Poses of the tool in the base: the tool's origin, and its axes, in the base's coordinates. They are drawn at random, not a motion.
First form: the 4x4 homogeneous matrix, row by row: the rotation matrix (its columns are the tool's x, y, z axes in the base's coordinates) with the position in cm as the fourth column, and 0 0 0 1 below. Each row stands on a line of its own.
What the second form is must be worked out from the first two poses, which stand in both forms.
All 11 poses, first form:
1:
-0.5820 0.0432 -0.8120 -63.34
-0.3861 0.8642 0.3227 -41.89
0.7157 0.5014 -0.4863 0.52
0 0 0 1
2:
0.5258 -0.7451 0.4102 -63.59
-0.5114 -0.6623 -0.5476 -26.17
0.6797 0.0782 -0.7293 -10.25
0 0 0 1
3:
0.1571 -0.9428 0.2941 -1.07
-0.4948 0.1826 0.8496 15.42
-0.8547 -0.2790 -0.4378 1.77
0 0 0 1
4:
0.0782 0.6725 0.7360 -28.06
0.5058 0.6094 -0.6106 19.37
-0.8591 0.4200 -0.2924 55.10
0 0 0 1
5:
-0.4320 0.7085 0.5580 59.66
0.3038 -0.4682 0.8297 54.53
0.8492 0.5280 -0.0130 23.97
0 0 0 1
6:
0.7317 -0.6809 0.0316 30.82
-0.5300 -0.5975 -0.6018 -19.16
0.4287 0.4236 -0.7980 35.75
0 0 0 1
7:
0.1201 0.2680 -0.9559 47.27
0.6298 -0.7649 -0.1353 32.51
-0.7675 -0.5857 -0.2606 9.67
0 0 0 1
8:
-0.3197 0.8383 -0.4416 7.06
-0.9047 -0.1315 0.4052 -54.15
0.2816 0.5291 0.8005 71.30
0 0 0 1
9:
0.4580 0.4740 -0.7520 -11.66
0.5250 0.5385 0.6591 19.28
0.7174 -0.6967 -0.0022 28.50
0 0 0 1
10:
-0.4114 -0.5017 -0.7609 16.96
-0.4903 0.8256 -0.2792 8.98
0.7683 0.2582 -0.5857 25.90
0 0 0 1
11:
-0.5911 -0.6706 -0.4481 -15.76
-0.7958 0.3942 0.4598 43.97
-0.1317 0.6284 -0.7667 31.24
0 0 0 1
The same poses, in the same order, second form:
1: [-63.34 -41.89 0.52], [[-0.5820 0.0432 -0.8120], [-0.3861 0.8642 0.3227], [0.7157 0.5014 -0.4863]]
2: [-63.59 -26.17 -10.25], [[0.5258 -0.7451 0.4102], [-0.5114 -0.6623 -0.5476], [0.6797 0.0782 -0.7293]]
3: [-1.07 15.42 1.77], [[0.1571 -0.9428 0.2941], [-0.4948 0.1826 0.8496], [-0.8547 -0.2790 -0.4378]]
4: [-28.06 19.37 55.10], [[0.0782 0.6725 0.7360], [0.5058 0.6094 -0.6106], [-0.8591 0.4200 -0.2924]]
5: [59.66 54.53 23.97], [[-0.4320 0.7085 0.5580], [0.3038 -0.4682 0.8297], [0.8492 0.5280 -0.0130]]
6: [30.82 -19.16 35.75], [[0.7317 -0.6809 0.0316], [-0.5300 -0.5975 -0.6018], [0.4287 0.4236 -0.7980]]
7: [47.27 32.51 9.67], [[0.1201 0.2680 -0.9559], [0.6298 -0.7649 -0.1353], [-0.7675 -0.5857 -0.2606]]
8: [7.06 -54.15 71.30], [[-0.3197 0.8383 -0.4416], [-0.9047 -0.1315 0.4052], [0.2816 0.5291 0.8005]]
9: [-11.66 19.28 28.50], [[0.4580 0.4740 -0.7520], [0.5250 0.5385 0.6591], [0.7174 -0.6967 -0.0022]]
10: [16.96 8.98 25.90], [[-0.4114 -0.5017 -0.7609], [-0.4903 0.8256 -0.2792], [0.7683 0.2582 -0.5857]]
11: [-15.76 43.97 31.24], [[-0.5911 -0.6706 -0.4481], [-0.7958 0.3942 0.4598], [-0.1317 0.6284 -0.7667]]
